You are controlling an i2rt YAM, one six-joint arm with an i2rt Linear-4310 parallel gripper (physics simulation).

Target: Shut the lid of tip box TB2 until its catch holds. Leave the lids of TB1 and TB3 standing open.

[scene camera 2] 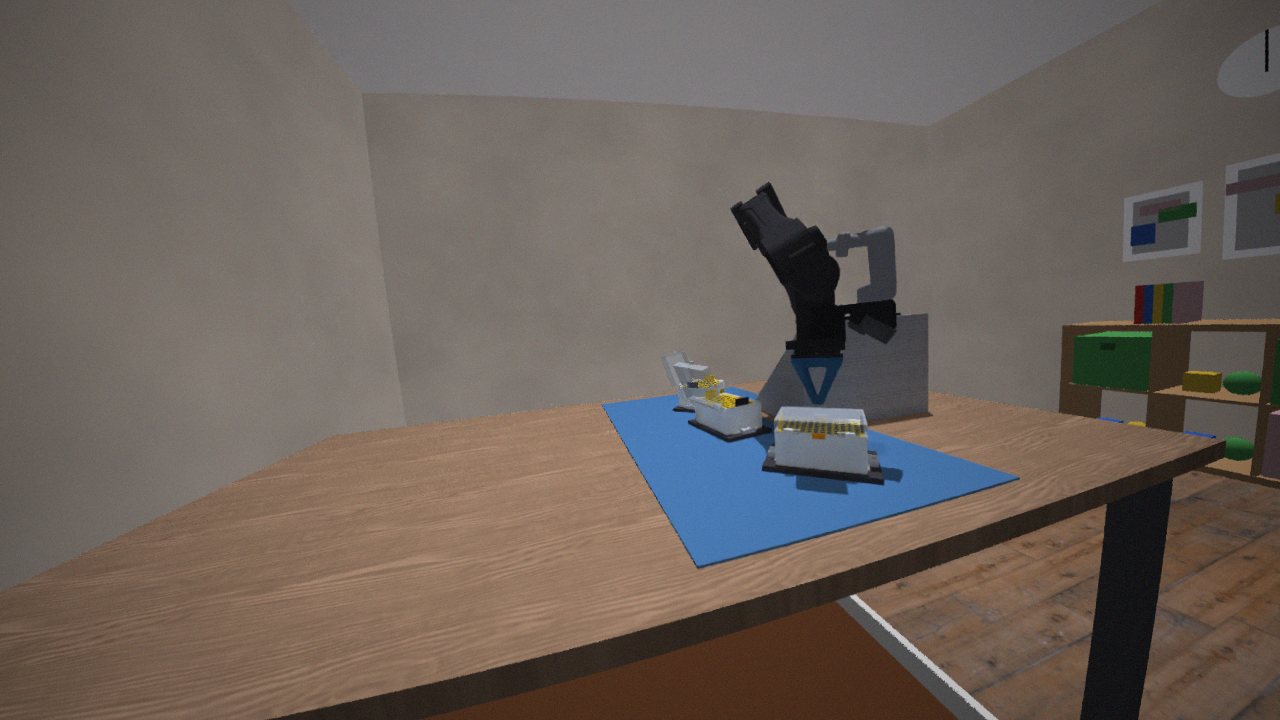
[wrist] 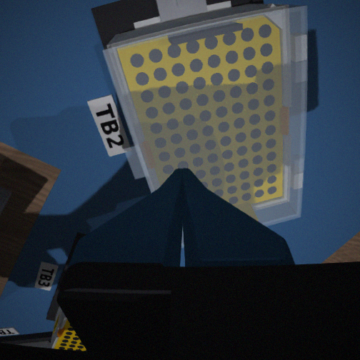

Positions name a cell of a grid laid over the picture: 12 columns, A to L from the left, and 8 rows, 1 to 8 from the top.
Labels:
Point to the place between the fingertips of my gripper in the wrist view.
G4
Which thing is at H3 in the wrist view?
A clear lid.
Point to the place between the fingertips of my gripper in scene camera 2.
H5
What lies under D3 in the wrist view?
A label.

